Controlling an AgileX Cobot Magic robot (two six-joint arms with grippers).
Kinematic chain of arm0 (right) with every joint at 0, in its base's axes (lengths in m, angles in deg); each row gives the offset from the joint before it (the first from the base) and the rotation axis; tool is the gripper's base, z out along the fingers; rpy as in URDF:
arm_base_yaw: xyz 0 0 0.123 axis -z
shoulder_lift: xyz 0 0 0 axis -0.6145 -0.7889 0
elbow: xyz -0.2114 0.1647 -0.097 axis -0.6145 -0.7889 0
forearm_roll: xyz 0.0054 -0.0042 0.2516 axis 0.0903 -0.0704 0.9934
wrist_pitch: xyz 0 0 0 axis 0.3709 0.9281 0.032
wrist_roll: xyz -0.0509 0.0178 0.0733 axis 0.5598 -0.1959 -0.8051
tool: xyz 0 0 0 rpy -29.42 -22.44 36.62
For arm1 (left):
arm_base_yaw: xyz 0 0 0.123 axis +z
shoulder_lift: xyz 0 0 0 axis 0.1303 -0.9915 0
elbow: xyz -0.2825 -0.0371 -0.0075 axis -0.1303 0.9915 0
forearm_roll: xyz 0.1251 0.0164 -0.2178 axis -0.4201 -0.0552 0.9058
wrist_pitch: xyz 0 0 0 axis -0.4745 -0.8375 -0.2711
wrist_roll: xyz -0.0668 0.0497 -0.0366 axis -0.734 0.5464 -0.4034
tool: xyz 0 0 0 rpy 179.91 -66.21 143.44
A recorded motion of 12 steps. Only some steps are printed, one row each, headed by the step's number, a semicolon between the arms.
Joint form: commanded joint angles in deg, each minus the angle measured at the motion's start. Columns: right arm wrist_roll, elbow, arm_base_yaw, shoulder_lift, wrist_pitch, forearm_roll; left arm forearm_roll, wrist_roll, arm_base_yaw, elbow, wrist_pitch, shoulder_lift.
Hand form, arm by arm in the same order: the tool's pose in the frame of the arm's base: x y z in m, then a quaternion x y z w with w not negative. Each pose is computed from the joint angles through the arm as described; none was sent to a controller.
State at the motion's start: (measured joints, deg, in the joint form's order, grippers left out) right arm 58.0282 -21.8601 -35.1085 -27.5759 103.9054 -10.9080; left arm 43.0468 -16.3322 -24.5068 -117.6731 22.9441 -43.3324
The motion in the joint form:
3: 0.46 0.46 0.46 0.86 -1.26 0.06; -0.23 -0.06 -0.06 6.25 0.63 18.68
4: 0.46 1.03 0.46 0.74 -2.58 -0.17; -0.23 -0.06 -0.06 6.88 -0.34 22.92
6: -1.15 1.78 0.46 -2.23 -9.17 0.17; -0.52 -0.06 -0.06 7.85 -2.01 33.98
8: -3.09 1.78 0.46 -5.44 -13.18 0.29; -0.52 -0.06 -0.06 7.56 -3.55 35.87
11: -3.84 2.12 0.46 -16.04 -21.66 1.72; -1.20 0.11 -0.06 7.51 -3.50 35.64
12: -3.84 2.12 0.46 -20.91 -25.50 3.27; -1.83 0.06 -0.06 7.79 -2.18 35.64
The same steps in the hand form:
3: -0.0082 0.0079 0.2819 -0.01816 0.84077 0.00584 0.54105; 0.0298 -0.0136 0.2908 0.13903 0.89370 -0.08654 0.41771
4: -0.0083 0.0075 0.2866 -0.01757 0.83243 0.00288 0.55384; 0.0178 -0.0099 0.2883 0.13852 0.88361 -0.08952 0.43822
6: 0.0025 0.0068 0.3002 -0.00219 0.81085 0.01168 0.58513; -0.0120 -0.0004 0.2821 0.13554 0.84851 -0.09606 0.50243
8: 0.0146 0.0058 0.3058 0.01460 0.80660 0.02216 0.59050; -0.0187 0.0016 0.2808 0.13586 0.84556 -0.09666 0.50718
11: 0.0529 0.0041 0.3143 0.03117 0.81477 0.03708 0.57776; -0.0178 0.0023 0.2812 0.13651 0.84615 -0.08995 0.50725
12: 0.0713 0.0039 0.3149 0.04021 0.81899 0.04871 0.57032; -0.0160 0.0028 0.2817 0.13462 0.84176 -0.08588 0.51570

